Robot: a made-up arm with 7 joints. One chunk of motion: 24 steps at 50 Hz.
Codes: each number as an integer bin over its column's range. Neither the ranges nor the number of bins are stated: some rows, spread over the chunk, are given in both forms.
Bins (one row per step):
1: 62 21 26 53 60 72 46
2: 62 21 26 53 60 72 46
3: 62 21 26 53 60 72 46
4: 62 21 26 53 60 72 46
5: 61 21 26 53 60 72 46
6: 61 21 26 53 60 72 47
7: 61 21 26 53 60 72 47
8: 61 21 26 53 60 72 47
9: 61 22 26 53 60 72 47
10: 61 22 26 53 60 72 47
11: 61 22 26 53 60 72 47
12: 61 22 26 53 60 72 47
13: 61 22 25 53 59 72 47
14: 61 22 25 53 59 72 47
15: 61 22 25 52 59 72 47
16: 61 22 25 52 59 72 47
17: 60 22 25 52 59 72 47
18: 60 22 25 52 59 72 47
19: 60 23 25 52 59 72 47
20: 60 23 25 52 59 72 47
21: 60 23 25 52 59 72 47
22: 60 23 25 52 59 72 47
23: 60 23 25 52 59 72 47
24: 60 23 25 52 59 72 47
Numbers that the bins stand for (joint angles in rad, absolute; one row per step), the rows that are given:
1: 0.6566 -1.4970 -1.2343 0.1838 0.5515 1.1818 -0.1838
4: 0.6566 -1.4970 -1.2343 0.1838 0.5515 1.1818 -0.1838
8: 0.6040 -1.4970 -1.2343 0.1838 0.5515 1.1818 -0.1313
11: 0.6040 -1.4444 -1.2343 0.1838 0.5515 1.1818 -0.1313
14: 0.6040 -1.4444 -1.2869 0.1838 0.4990 1.1818 -0.1313
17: 0.5515 -1.4444 -1.2869 0.1313 0.4990 1.1818 -0.1313
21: 0.5515 -1.3919 -1.2869 0.1313 0.4990 1.1818 -0.1313
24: 0.5515 -1.3919 -1.2869 0.1313 0.4990 1.1818 -0.1313
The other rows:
2: 0.6566 -1.4970 -1.2343 0.1838 0.5515 1.1818 -0.1838
3: 0.6566 -1.4970 -1.2343 0.1838 0.5515 1.1818 -0.1838
5: 0.6040 -1.4970 -1.2343 0.1838 0.5515 1.1818 -0.1838
6: 0.6040 -1.4970 -1.2343 0.1838 0.5515 1.1818 -0.1313
7: 0.6040 -1.4970 -1.2343 0.1838 0.5515 1.1818 -0.1313
9: 0.6040 -1.4444 -1.2343 0.1838 0.5515 1.1818 -0.1313
10: 0.6040 -1.4444 -1.2343 0.1838 0.5515 1.1818 -0.1313
12: 0.6040 -1.4444 -1.2343 0.1838 0.5515 1.1818 -0.1313
13: 0.6040 -1.4444 -1.2869 0.1838 0.4990 1.1818 -0.1313
15: 0.6040 -1.4444 -1.2869 0.1313 0.4990 1.1818 -0.1313
16: 0.6040 -1.4444 -1.2869 0.1313 0.4990 1.1818 -0.1313
18: 0.5515 -1.4444 -1.2869 0.1313 0.4990 1.1818 -0.1313
19: 0.5515 -1.3919 -1.2869 0.1313 0.4990 1.1818 -0.1313
20: 0.5515 -1.3919 -1.2869 0.1313 0.4990 1.1818 -0.1313
22: 0.5515 -1.3919 -1.2869 0.1313 0.4990 1.1818 -0.1313
23: 0.5515 -1.3919 -1.2869 0.1313 0.4990 1.1818 -0.1313

